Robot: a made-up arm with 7 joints. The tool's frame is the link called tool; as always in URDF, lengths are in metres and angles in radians. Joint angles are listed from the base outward.
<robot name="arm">
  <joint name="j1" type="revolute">
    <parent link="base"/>
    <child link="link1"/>
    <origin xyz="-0.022 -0.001 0.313" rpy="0 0 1.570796"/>
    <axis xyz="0 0 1"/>
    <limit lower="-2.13" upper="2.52"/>
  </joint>
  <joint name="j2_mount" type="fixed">
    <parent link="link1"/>
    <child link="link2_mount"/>
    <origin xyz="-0.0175 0.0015 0.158" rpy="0 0 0"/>
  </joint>
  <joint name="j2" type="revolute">
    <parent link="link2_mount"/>
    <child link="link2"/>
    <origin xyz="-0.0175 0.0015 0.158" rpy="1.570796 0 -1.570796"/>
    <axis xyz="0 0 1"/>
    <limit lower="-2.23" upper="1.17"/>
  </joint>
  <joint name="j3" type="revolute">
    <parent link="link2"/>
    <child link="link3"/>
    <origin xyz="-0.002 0.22 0.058" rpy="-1.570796 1.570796 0"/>
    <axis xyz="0 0 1"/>
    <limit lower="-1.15" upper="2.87"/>
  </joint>
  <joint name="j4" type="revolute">
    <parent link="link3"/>
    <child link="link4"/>
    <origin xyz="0.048 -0.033 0.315" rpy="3.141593 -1.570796 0"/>
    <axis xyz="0 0 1"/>
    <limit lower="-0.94" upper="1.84"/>
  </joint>
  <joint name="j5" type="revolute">
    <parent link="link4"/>
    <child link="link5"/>
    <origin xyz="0.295 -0.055 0.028" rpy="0 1.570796 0"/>
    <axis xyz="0 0 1"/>
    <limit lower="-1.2" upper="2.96"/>
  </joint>
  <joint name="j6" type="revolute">
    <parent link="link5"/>
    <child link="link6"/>
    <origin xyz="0.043 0.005 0.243" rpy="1.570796 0 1.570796"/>
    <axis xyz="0 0 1"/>
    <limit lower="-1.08" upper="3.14"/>
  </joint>
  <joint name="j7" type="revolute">
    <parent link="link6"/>
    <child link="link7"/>
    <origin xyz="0.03 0.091 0.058" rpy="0 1.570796 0"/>
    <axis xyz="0 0 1"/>
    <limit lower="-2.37" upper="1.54"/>
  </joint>
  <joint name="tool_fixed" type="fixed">
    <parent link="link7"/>
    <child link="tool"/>
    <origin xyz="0.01 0.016 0.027" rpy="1.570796 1.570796 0"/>
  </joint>
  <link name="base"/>
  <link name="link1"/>
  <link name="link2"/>
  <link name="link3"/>
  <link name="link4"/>
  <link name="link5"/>
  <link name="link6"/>
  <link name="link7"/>
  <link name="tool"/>
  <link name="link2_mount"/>
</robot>
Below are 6 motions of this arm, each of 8 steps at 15 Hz.
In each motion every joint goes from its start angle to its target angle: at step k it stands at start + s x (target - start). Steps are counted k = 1, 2, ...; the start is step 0. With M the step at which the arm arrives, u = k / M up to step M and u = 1 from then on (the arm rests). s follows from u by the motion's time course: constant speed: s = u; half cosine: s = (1 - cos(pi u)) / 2; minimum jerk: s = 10 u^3 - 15 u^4 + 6 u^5.
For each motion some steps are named. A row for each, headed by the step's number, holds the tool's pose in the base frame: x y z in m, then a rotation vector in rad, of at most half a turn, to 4 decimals.
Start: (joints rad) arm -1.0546 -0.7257 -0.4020 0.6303 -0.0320 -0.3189 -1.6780
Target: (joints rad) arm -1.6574 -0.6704 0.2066 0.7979 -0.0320 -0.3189 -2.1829
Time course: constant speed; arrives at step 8
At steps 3, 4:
3: 0.0745 -0.9625 1.0993 0.4508 -1.4068 0.2214
4: 0.0321 -0.9622 1.0901 0.5074 -1.4569 0.2458

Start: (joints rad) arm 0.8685 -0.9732 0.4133 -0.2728 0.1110 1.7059 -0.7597
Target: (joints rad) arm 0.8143 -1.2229 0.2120 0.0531 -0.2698 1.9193 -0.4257
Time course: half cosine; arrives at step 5
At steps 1, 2, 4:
1: 0.6292 0.4504 1.3957 -0.6169 2.1423 0.2473
2: 0.6579 0.5141 1.3326 -0.6453 2.1786 0.1177
4: 0.7177 0.6356 1.1564 -0.7617 2.2212 -0.1730

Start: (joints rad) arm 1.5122 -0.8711 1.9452 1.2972 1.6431 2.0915 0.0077
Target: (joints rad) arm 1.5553 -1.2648 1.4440 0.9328 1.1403 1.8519 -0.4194
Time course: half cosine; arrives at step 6
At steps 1, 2, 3, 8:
1: -0.4429 0.4355 1.1573 0.5303 -0.0821 -0.3506
2: -0.4467 0.5421 1.1044 0.6103 -0.1393 -0.4567
3: -0.4380 0.6757 1.0131 0.7374 -0.2567 -0.5753
8: -0.3772 0.8845 0.7869 1.0459 -0.5963 -0.6769

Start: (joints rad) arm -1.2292 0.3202 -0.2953 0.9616 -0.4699 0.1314 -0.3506
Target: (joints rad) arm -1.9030 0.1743 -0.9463 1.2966 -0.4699 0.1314 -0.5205
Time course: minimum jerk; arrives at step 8
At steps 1, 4, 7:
1: -0.2247 -0.2605 1.6834 -1.9255 -1.4352 -0.1388
4: -0.4778 -0.2457 1.5747 -2.0351 -0.8293 -0.6412
7: -0.6788 -0.0116 1.4414 -2.0238 -0.2870 -1.1978

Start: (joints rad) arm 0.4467 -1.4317 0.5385 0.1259 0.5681 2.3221 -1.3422
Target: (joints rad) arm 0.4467 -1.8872 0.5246 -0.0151 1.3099 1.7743 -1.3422
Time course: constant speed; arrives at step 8
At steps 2, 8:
2: 1.0014 0.3445 0.6210 0.1519 3.0219 -0.0591
8: 0.9641 0.3522 0.2479 0.2077 -2.6965 -0.5212

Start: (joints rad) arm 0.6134 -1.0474 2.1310 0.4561 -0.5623 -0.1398 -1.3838
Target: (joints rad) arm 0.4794 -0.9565 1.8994 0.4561 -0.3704 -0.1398 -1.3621
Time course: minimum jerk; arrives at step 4
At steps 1, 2, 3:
1: 0.6230 0.6303 1.2850 -2.6025 0.6116 -0.6173
2: 0.6331 0.5991 1.2992 -2.6107 0.6760 -0.6678
3: 0.6434 0.5675 1.3120 -2.6178 0.7469 -0.7157

